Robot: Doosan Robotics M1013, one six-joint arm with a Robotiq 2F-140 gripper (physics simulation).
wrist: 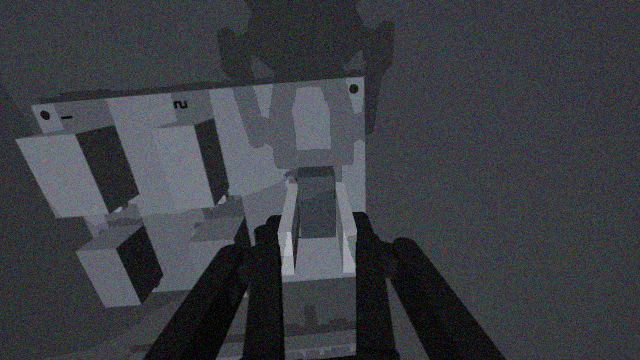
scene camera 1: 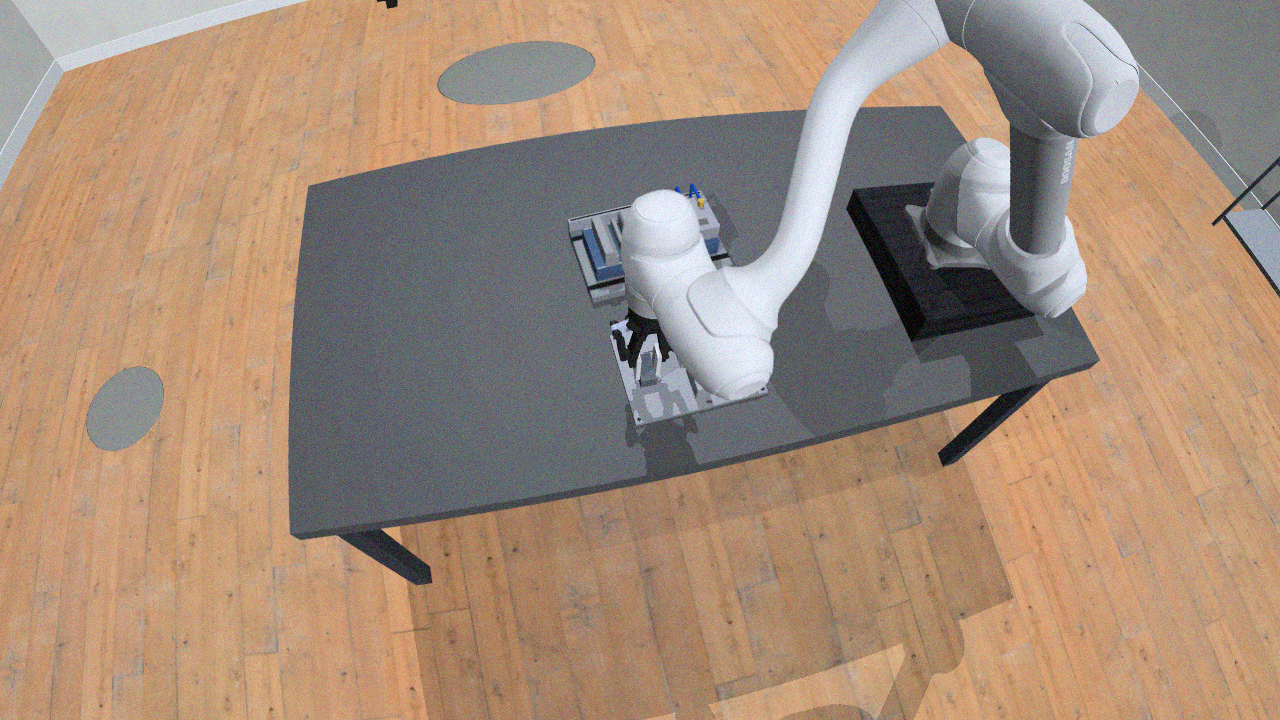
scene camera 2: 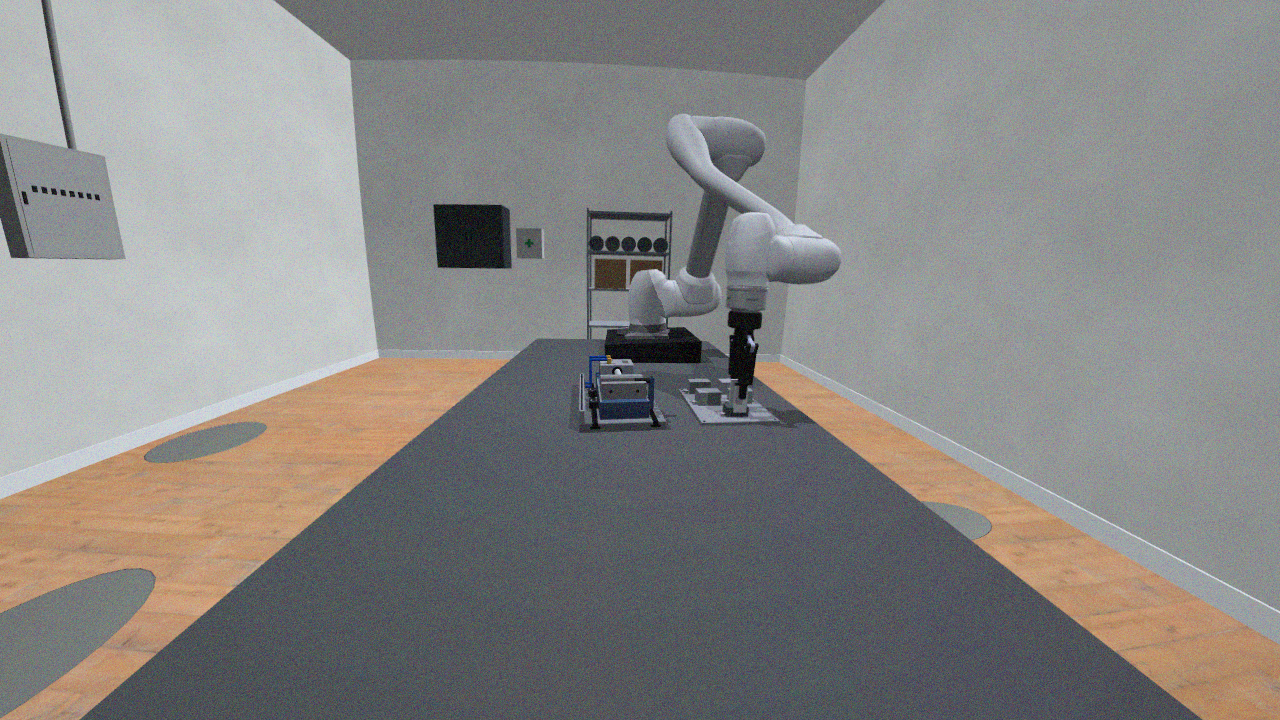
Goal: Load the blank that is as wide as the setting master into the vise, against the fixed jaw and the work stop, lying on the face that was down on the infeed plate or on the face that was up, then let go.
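Pixels of known places: gripper, fingertip midpoint: (wrist: 317, 199) (scene camera 1: 645, 371) (scene camera 2: 737, 409); arm's base, origin of the base link: (scene camera 1: 948, 238) (scene camera 2: 647, 335).
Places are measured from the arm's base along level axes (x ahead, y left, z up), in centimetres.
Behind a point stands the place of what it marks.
Observation:
My gripper (scene camera 1: 649, 365) @(x 70.3, y 27.0, z -5.7 cm) (scene camera 2: 736, 400) @(x 70.3, y 27.0, z -5.7 cm) (wrist: 317, 199) @(x 70.3, y 27.0, z -5.7 cm) points down over the infeed plate (scene camera 1: 682, 380) @(x 63.6, y 28.5, z -7.1 cm) (scene camera 2: 759, 415) @(x 70.0, y 32.6, z -7.1 cm) (wrist: 255, 175) @(x 64.9, y 28.0, z -7.2 cm). Its pale pads are shut on the dark grey block (wrist: 317, 200) @(x 70.3, y 27.4, z -4.7 cm), which looks like the setting master; it is low at the plate, and whether it touches the plate cannot be told. Several lighter grey blanks stand on the plate, among them a wide one (wrist: 50, 175) @(x 51.5, y 27.8, z -3.6 cm) by mark 1, a narrower one (wrist: 180, 170) @(x 60.5, y 29.2, z -3.6 cm) by mark 2 and a small one (wrist: 102, 275) @(x 53.4, y 19.2, z -3.6 cm). The vise (scene camera 1: 601, 256) @(x 77.4, y 3.1, z -2.0 cm) (scene camera 2: 623, 408) @(x 80.0, y 0.7, z -3.5 cm) has blue parts and grey jaws; the arm partly hides it in scene camera 1.
The dark table (scene camera 1: 429, 340) @(x 112.4, y 16.9, z -7.9 cm) (scene camera 2: 617, 537) @(x 115.2, y 4.9, z -8.0 cm) carries the plate and vise side by side. Blue and yellow parts (scene camera 1: 693, 193) @(x 57.0, y -14.5, z -3.0 cm) stand at the vise's far end. The arm's black base block (scene camera 1: 895, 259) @(x 16.0, y 6.3, z -0.1 cm) (scene camera 2: 653, 347) @(x 16.8, y 3.5, z -1.9 cm) stands farther along the table.

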